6 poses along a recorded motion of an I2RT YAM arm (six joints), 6.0 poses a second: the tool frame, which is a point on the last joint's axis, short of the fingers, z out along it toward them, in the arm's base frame.
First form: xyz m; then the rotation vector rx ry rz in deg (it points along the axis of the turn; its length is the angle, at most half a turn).
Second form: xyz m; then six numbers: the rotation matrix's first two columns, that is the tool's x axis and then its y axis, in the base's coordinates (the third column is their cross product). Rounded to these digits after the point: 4 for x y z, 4 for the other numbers.
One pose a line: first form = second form
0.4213 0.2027 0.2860 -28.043 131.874 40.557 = 0.4213 0.2027 0.2860 -0.7044 -0.1490 -0.6940 -0.5132 0.7823 0.3530
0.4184 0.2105 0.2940 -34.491 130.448 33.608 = 0.4184 0.2105 0.2940 -0.6473 -0.2501 -0.7200 -0.5668 0.7895 0.2354
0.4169 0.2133 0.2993 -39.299 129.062 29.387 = 0.4169 0.2133 0.2993 -0.6028 -0.3218 -0.7302 -0.6062 0.7797 0.1568
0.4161 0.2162 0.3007 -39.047 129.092 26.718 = 0.4161 0.2162 0.3007 -0.5970 -0.3319 -0.7303 -0.5945 0.7943 0.1251
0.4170 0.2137 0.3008 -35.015 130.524 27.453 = 0.4170 0.2137 0.3008 -0.6297 -0.2852 -0.7226 -0.5521 0.8186 0.1580
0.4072 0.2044 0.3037 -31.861 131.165 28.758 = 0.4072 0.2044 0.3037 -0.6503 -0.2431 -0.7197 -0.5219 0.8314 0.1908
